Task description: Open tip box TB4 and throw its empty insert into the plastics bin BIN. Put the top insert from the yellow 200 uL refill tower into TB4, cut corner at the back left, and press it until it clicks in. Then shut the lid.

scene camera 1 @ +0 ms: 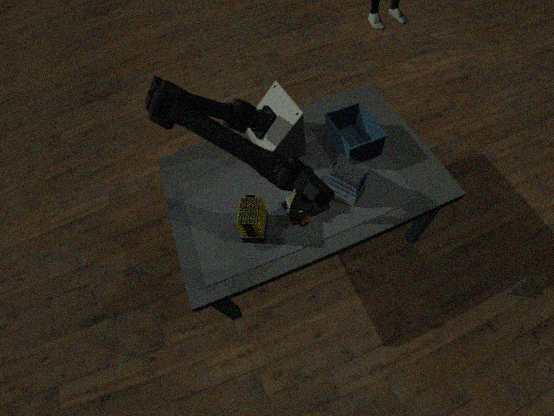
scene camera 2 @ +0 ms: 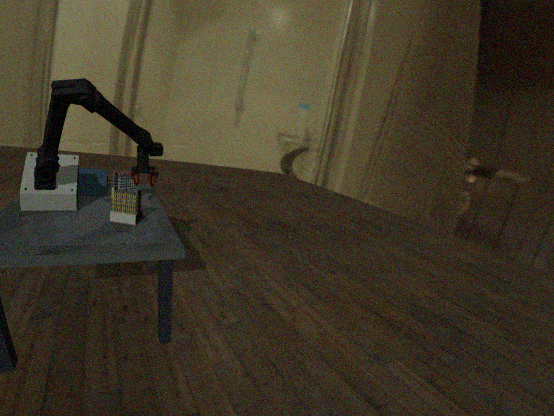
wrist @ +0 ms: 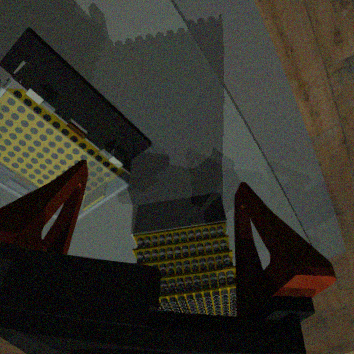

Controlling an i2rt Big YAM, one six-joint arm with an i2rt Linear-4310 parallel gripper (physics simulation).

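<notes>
A tip box (wrist: 107, 192) stands at the left in the wrist view, its dark lid (wrist: 82, 100) open. A yellow insert (wrist: 35, 135) with empty-looking holes sits in it. The box's label cannot be read. The yellow refill tower (scene camera 1: 251, 217) (scene camera 2: 125, 202) (wrist: 187, 272) stands upright, its stacked inserts full of tips. The blue bin BIN (scene camera 1: 368, 150) (scene camera 2: 93, 181) stands near the far side of the table. My gripper (scene camera 1: 301, 219) (scene camera 2: 144, 184) (wrist: 163, 177) is open and empty, pointing down above the table beside the tip box, and hides much of the box in scene camera 1.
A blue-striped tower (scene camera 1: 348, 181) stands between my gripper and the bin. The white robot base (scene camera 1: 282, 102) (scene camera 2: 49, 202) is at the back. The table's front edge (scene camera 1: 320, 254) lies beyond the gripper. A person's feet (scene camera 1: 376, 21) show on the floor behind the table.
</notes>
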